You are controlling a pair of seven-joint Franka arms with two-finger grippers.
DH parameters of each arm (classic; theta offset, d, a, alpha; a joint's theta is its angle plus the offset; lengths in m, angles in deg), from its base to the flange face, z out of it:
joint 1: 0 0.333 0 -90
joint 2: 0 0 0 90
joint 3: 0 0.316 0.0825 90
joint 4: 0 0 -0.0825 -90
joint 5: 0 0.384 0 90
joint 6: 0 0 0.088 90
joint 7: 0 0.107 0 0
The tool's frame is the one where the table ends.
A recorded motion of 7 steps. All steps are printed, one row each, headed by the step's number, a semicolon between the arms.
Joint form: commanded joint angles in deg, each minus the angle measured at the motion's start. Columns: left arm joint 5, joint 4, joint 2, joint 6, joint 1, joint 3, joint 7; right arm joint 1, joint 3, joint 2, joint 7, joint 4, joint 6, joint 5.
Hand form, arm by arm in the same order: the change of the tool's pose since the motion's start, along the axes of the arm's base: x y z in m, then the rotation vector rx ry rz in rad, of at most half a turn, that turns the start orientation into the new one. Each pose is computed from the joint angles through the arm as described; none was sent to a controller.
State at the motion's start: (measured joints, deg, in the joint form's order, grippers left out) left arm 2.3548 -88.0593 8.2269 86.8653 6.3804 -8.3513 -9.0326; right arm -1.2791 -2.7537 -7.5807 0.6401 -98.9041 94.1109 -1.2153
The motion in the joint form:
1: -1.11 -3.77 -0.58 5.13 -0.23 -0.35 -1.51; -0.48 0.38 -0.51 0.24 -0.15 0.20 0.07
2: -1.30 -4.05 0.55 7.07 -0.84 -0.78 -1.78; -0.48 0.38 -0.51 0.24 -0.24 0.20 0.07
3: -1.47 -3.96 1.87 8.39 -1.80 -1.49 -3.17; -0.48 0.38 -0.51 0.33 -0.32 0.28 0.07
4: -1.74 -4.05 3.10 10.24 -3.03 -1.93 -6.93; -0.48 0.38 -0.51 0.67 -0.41 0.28 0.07
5: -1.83 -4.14 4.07 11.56 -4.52 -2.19 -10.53; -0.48 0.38 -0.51 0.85 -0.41 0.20 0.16
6: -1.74 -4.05 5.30 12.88 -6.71 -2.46 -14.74; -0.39 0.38 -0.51 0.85 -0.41 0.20 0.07
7: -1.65 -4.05 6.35 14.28 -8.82 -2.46 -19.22; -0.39 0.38 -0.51 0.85 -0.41 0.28 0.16
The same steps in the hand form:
1: 0.0023 -0.0090 -0.0181 -0.0164 -0.0335 0.0163; -0.0024 -0.0005 0.0037 0.0002 -0.0099 -0.0059
2: 0.0092 -0.0196 -0.0294 -0.0240 -0.0426 0.0035; -0.0025 -0.0005 0.0029 0.0003 -0.0083 -0.0059
3: 0.0152 -0.0367 -0.0404 -0.0301 -0.0441 -0.0004; -0.0023 -0.0005 0.0024 0.0004 -0.0084 -0.0075
4: 0.0208 -0.0546 -0.0514 -0.0326 -0.0528 0.0374; -0.0024 -0.0005 0.0017 0.0008 -0.0069 -0.0134
5: 0.0238 -0.0733 -0.0605 -0.0311 -0.0567 0.0703; -0.0025 -0.0003 0.0015 0.0026 -0.0057 -0.0166
6: 0.0259 -0.0995 -0.0710 -0.0267 -0.0594 0.1008; -0.0025 0.0004 0.0015 0.0011 -0.0056 -0.0150
7: 0.0269 -0.1225 -0.0804 -0.0210 -0.0650 0.1419; -0.0023 0.0005 0.0017 0.0026 -0.0071 -0.0150

